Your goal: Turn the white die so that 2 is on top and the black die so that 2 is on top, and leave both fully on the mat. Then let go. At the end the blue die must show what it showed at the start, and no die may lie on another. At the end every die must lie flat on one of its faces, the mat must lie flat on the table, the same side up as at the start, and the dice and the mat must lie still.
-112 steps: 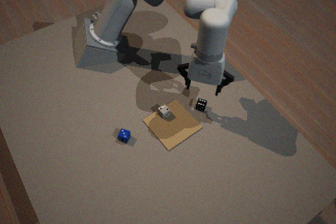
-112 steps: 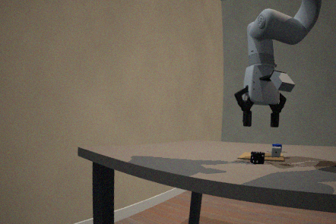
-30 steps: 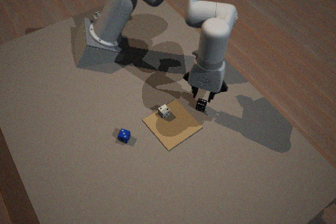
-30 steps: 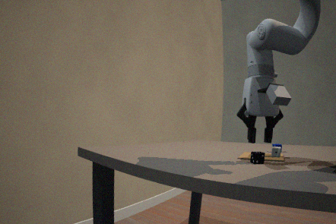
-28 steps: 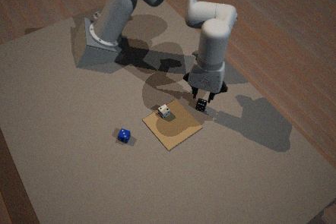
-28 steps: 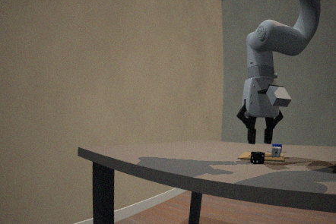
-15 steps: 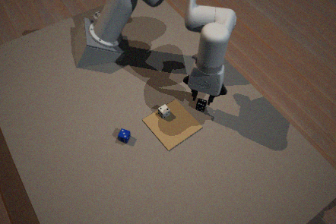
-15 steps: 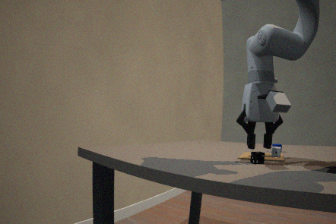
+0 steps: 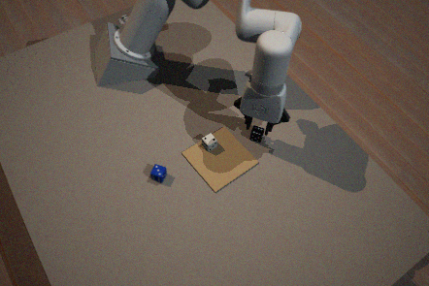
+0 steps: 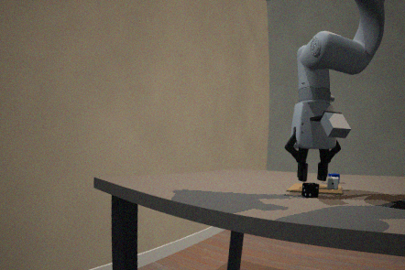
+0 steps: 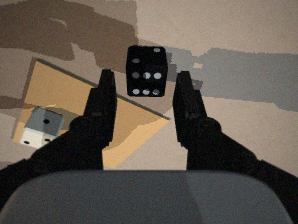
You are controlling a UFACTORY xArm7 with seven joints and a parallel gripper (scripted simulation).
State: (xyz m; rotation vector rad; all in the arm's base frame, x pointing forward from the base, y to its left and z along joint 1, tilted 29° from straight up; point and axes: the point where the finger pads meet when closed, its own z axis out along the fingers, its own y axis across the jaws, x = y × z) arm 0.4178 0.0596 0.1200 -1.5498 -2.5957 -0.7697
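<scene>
Now: the black die 4 cm below my hand. The rest, counted from my hand: blue die: 6 cm behind, 27 cm to the right, 4 cm below; then white die: 5 cm behind, 12 cm to the right, 4 cm below; then tan mat: 1 cm behind, 12 cm to the right, 5 cm below.
</scene>
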